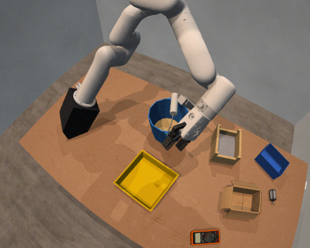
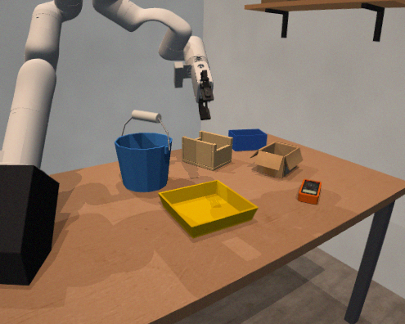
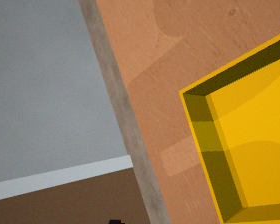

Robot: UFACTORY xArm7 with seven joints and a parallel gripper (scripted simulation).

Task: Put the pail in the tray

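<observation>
The blue pail is 15 cm behind my hand, 17 cm to the left of it and 15 cm below it. From my hand the other things lie so: wooden crate: 14 cm ahead, 29 cm to the left, 24 cm below; orange multimeter: 34 cm ahead, 13 cm to the right, 28 cm below; yellow drip tray: 4 cm behind, 11 cm to the right, 28 cm below.
</observation>
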